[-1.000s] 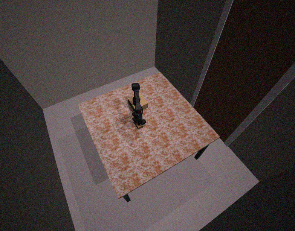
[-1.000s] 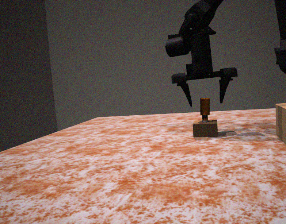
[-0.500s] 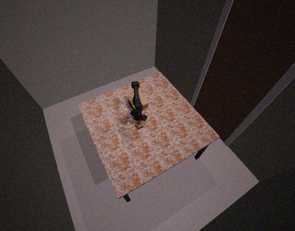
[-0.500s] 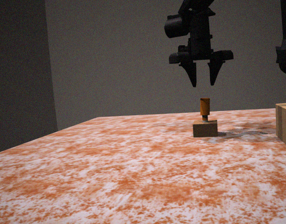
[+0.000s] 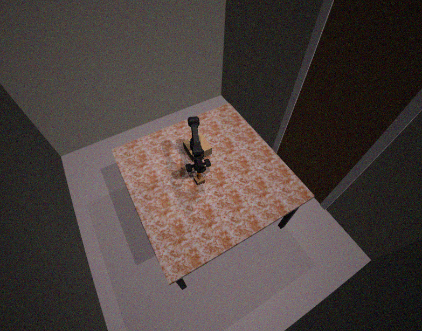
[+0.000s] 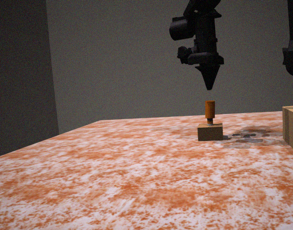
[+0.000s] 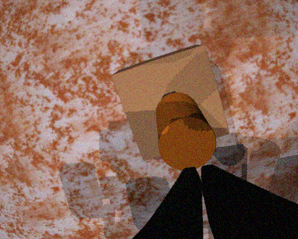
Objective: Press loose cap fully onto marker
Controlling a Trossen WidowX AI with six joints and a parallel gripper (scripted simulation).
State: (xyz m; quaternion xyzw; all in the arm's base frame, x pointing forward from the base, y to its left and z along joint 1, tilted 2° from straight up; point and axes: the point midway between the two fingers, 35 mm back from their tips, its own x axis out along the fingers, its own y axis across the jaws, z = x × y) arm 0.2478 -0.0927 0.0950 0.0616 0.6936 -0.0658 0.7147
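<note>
Now: the orange cap 60 mm below my gripper tip. Also, from my gripper tip: tan holder block (120 mm below).
</note>
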